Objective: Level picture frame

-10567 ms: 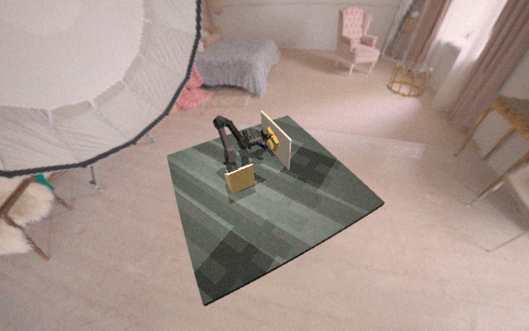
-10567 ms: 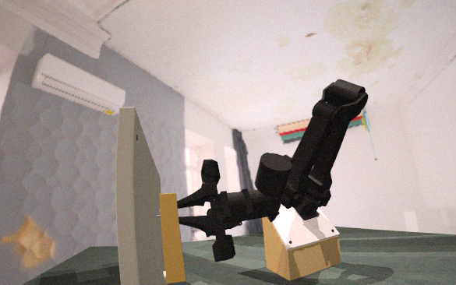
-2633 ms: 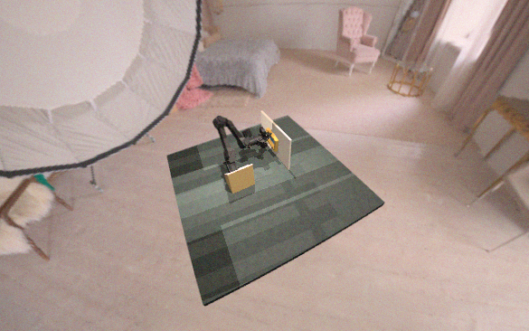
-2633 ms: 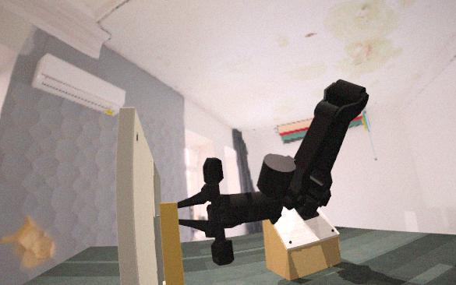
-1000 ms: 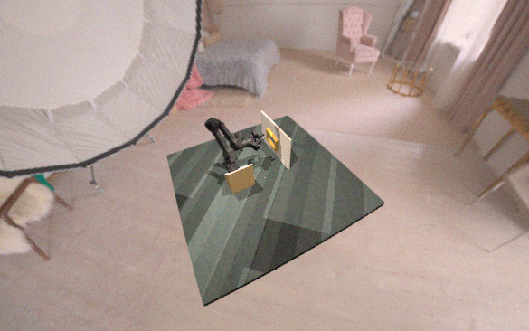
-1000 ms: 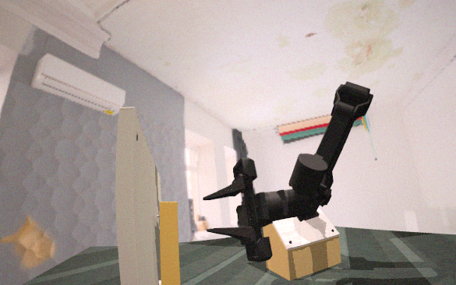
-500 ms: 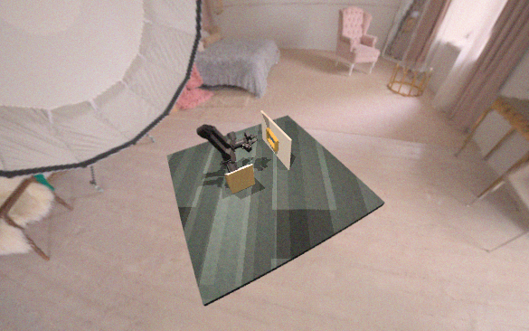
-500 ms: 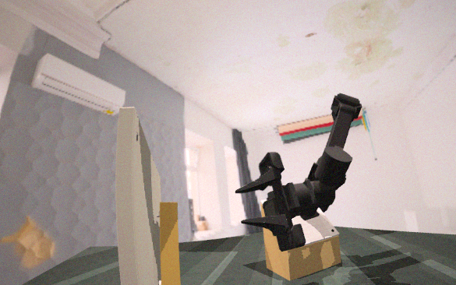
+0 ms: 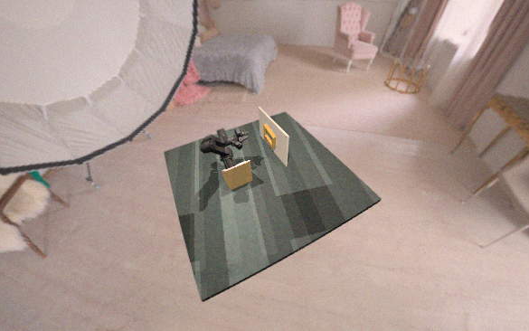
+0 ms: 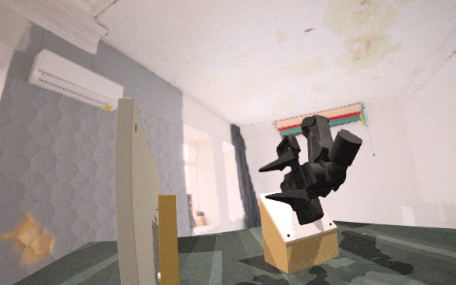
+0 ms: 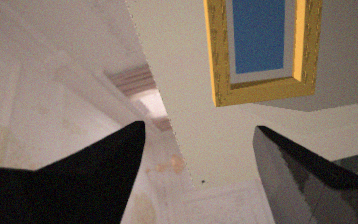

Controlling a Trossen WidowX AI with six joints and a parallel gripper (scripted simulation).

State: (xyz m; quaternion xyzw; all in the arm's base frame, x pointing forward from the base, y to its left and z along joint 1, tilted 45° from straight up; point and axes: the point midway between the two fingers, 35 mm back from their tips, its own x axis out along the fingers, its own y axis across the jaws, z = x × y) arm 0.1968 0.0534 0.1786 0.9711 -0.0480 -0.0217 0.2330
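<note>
Right now the picture frame is 19 cm ahead of my gripper tip, 2 cm to the right of it and 8 cm below it. Round my gripper tip: wall panel: 20 cm ahead, 2 cm to the right, 9 cm below.
</note>
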